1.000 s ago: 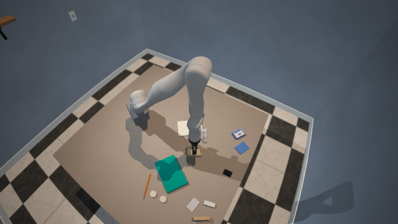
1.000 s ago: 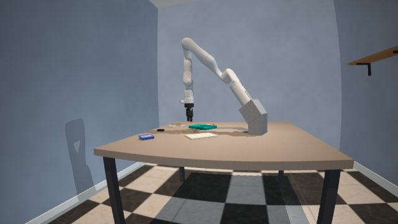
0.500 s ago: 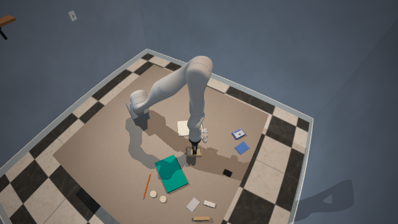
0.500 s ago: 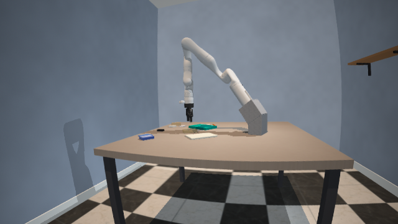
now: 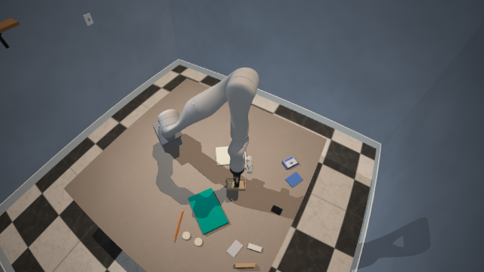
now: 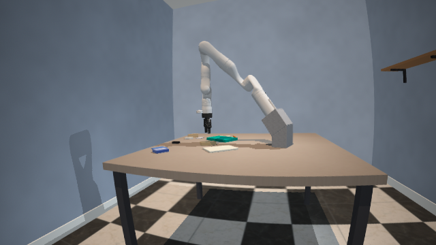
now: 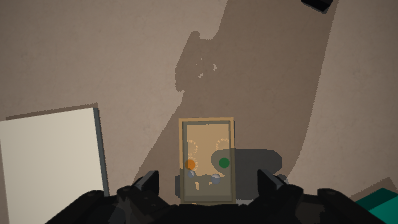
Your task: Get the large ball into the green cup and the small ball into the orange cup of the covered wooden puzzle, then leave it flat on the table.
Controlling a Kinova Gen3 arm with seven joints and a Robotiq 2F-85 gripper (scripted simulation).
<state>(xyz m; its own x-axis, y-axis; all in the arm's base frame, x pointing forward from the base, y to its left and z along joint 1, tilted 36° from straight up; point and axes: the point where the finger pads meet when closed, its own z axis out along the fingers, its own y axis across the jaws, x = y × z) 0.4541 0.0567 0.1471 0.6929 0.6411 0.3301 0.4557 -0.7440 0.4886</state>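
Now: hand 8 cm above the covered wooden puzzle. Also, from my hand: teal book: 22 cm to the right, 8 cm below, 4 cm behind; then cream pad: 16 cm to the left, 14 cm behind, 9 cm below; then black block: 28 cm ahead, 8 cm below, 1 cm to the right.
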